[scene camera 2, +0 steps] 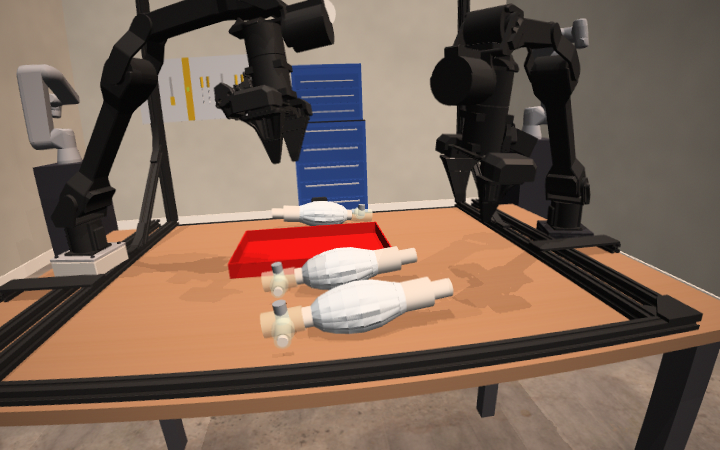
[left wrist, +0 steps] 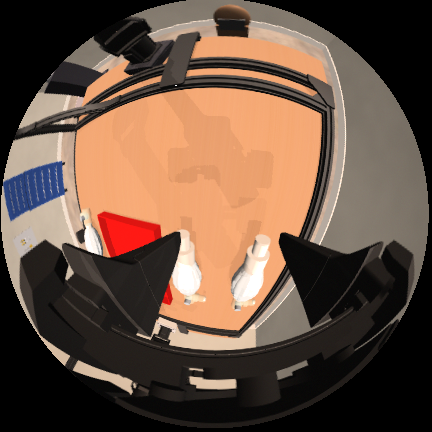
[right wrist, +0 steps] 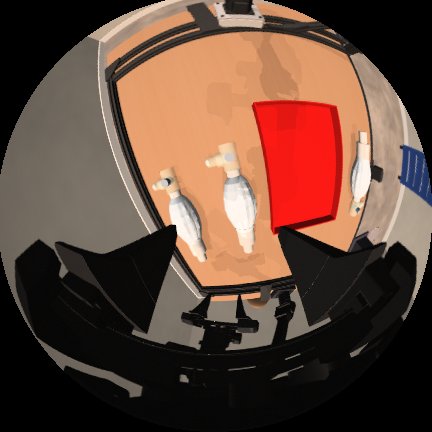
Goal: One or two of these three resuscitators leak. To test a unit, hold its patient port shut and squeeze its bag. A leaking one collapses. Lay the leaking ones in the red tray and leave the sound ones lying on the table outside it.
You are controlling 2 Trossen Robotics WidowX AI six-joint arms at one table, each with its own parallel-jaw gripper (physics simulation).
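Seen in the pictures: left gripper, fingertip midpoint: [scene camera 2: 471,211] [left wrist: 231,238] [right wrist: 223,294]; right gripper, fingertip midpoint: [scene camera 2: 286,162] [right wrist: 229,231]; left arm's base, origin of the base link: [scene camera 2: 564,226] [left wrist: 145,53] [right wrist: 282,293]; right arm's base, origin of the base link: [scene camera 2: 88,250] [left wrist: 165,327].
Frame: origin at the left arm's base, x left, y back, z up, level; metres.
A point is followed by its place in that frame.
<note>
The front resuscitator [scene camera 2: 358,306] {x 0.459, y -0.399, z 0.022 m} [left wrist: 247,282] {x 0.411, y -0.370, z 0.036 m} [right wrist: 185,220] {x 0.421, y -0.422, z 0.034 m} lies on the table nearest the scene camera, its valve end at the picture's left. The middle resuscitator [scene camera 2: 339,266] {x 0.332, y -0.455, z 0.022 m} [left wrist: 186,275] {x 0.301, y -0.419, z 0.033 m} [right wrist: 240,202] {x 0.307, y -0.479, z 0.037 m} lies between it and the red tray [scene camera 2: 237,269] {x 0.292, y -0.663, z -0.010 m} [left wrist: 131,234] {x 0.123, y -0.456, z -0.026 m} [right wrist: 305,160] {x 0.152, y -0.578, z -0.026 m}. The back resuscitator [scene camera 2: 322,212] {x -0.020, y -0.584, z 0.019 m} [left wrist: 92,239] {x -0.034, y -0.555, z 0.015 m} [right wrist: 360,177] {x -0.022, y -0.591, z 0.027 m} lies behind the tray, its valve end at the picture's right. All three bags look full. My left gripper [scene camera 2: 472,209] {x 0.315, y -0.250, z 0.113 m} [left wrist: 231,238] {x 0.315, y -0.250, z 0.113 m} is open and empty above the table at the right. My right gripper [scene camera 2: 285,160] {x 0.334, y -0.529, z 0.191 m} [right wrist: 229,231] {x 0.334, y -0.529, z 0.191 m} is open and empty, high above the tray.
A black rail frame [scene camera 2: 339,368] {x 0.547, y -0.405, z -0.008 m} runs around the tabletop, with upright posts at the back. A blue drawer cabinet [scene camera 2: 331,137] [left wrist: 35,187] stands behind the table. A small black object [scene camera 2: 319,200] [right wrist: 377,173] shows behind the back resuscitator.
</note>
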